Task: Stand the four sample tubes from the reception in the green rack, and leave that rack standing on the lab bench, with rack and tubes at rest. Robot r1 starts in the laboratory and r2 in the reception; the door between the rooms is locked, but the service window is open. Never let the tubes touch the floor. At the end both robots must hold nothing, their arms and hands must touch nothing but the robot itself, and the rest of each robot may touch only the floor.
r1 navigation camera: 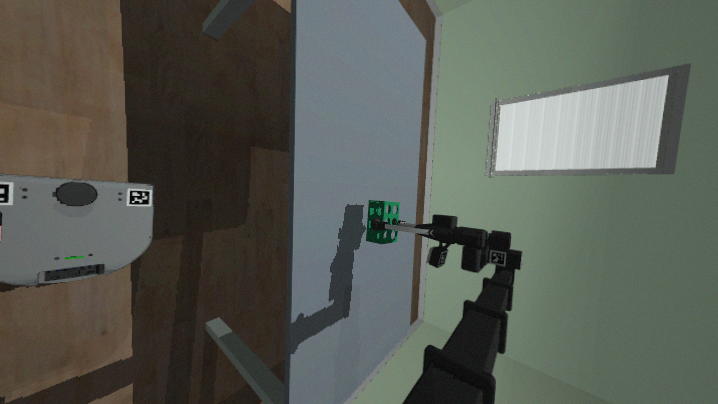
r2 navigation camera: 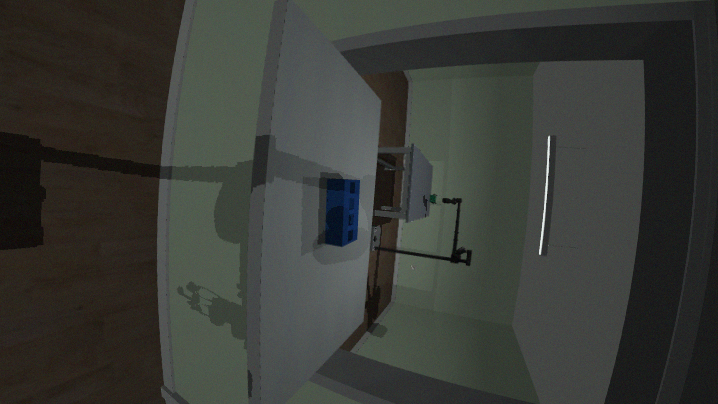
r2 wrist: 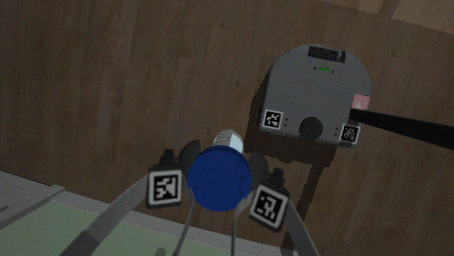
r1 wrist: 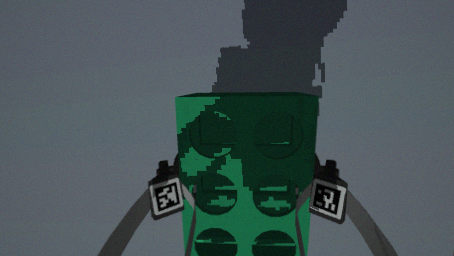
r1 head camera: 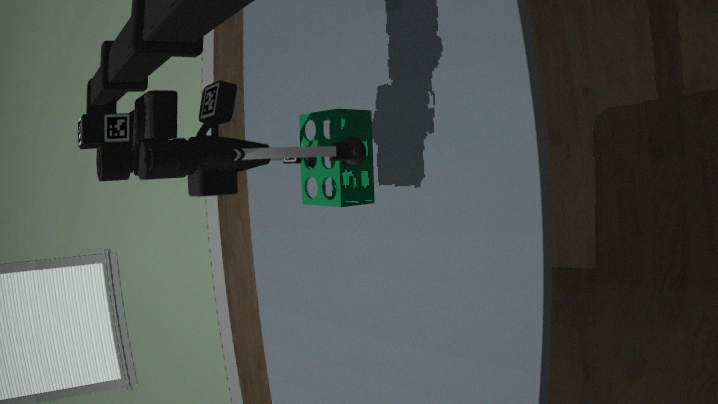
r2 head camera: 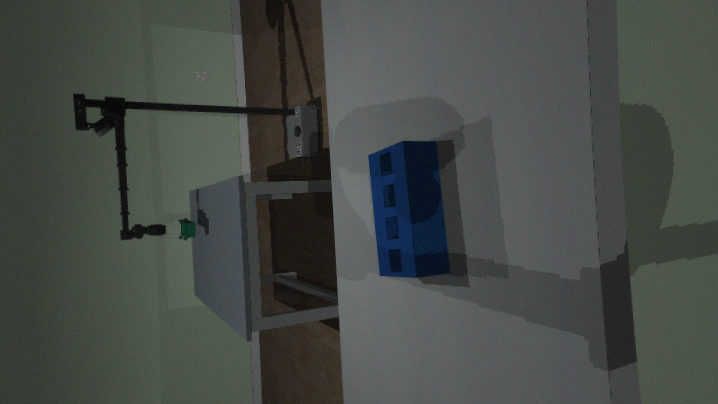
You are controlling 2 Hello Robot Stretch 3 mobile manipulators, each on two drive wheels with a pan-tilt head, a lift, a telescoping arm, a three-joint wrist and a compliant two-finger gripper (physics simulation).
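The green rack [r1 head camera: 311, 198] [r1 navigation camera: 382, 238] [r1 wrist: 245, 220] [r2 head camera: 190, 229] [r2 navigation camera: 433, 198] is upright at the lab bench [r1 head camera: 401, 301] [r1 navigation camera: 346, 125] [r2 head camera: 220, 281]; whether it touches the top is unclear. Its visible holes hold no tubes. My r1 gripper [r1 head camera: 331, 154] [r1 navigation camera: 386, 223] [r1 wrist: 247, 172] is shut on it, fingertips against opposite sides. My r2 gripper [r2 wrist: 223, 162] is shut on a sample tube [r2 wrist: 229, 141] with a blue cap, over the reception floor. A blue rack [r2 head camera: 429, 200] [r2 navigation camera: 335, 216] with several dark square openings stands on the window counter [r2 head camera: 451, 351] [r2 navigation camera: 311, 125]. No other tubes show.
Robot r1's mast [r2 head camera: 200, 108] [r2 navigation camera: 411, 253] stands beside the bench, its arm [r1 head camera: 175, 20] [r1 navigation camera: 461, 331] extended above it. The service window frame [r2 navigation camera: 667, 200] surrounds the opening behind the counter. The r2 base [r2 wrist: 315, 95] and a low grey-white edge [r2 wrist: 25, 187] show in the r2 wrist view.
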